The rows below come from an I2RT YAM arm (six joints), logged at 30 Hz.
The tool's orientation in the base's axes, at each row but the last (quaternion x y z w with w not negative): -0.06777, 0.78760, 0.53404, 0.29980; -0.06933, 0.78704, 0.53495, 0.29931; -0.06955, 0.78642, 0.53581, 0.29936; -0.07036, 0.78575, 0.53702, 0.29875; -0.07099, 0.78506, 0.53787, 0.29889; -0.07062, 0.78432, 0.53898, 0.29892; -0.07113, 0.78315, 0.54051, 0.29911; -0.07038, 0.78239, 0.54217, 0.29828; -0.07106, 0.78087, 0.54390, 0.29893; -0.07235, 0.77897, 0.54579, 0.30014; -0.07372, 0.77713, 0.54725, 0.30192; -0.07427, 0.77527, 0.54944, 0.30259; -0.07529, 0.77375, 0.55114, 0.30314
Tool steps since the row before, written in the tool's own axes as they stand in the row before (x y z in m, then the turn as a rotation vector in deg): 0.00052, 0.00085, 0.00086, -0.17, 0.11, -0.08; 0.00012, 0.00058, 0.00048, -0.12, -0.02, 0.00; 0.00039, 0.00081, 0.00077, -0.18, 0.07, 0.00; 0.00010, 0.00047, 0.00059, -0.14, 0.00, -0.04; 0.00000, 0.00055, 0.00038, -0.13, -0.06, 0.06; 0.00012, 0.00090, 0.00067, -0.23, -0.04, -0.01; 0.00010, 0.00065, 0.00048, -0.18, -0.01, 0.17; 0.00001, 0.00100, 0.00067, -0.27, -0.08, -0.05; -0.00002, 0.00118, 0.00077, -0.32, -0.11, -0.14; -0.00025, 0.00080, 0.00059, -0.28, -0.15, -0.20; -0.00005, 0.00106, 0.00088, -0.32, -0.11, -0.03; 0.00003, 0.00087, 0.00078, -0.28, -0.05, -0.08; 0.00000, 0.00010, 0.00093, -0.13, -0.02, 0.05
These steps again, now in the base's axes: -0.00044, 0.00123, 0.00018, 0.06, -0.06, 0.20; -0.00016, 0.00069, 0.00028, 0.11, -0.03, 0.05; -0.00036, 0.00110, 0.00025, 0.12, -0.01, 0.15; -0.00005, 0.00074, 0.00018, 0.10, -0.06, 0.09; -0.00009, 0.00056, 0.00035, 0.16, 0.00, 0.01; -0.00022, 0.00099, 0.00050, 0.20, -0.07, 0.10; -0.00018, 0.00071, 0.00035, 0.22, 0.11, 0.05; -0.00018, 0.00100, 0.00064, 0.23, -0.13, 0.09; -0.00020, 0.00115, 0.00079, 0.25, -0.24, 0.12; 0.00008, 0.00079, 0.00065, 0.21, -0.30, 0.08; -0.00009, 0.00119, 0.00069, 0.30, -0.14, 0.09; -0.00011, 0.00104, 0.00052, 0.22, -0.15, 0.13; 0.00031, 0.00087, -0.00011, 0.13, 0.01, 0.05
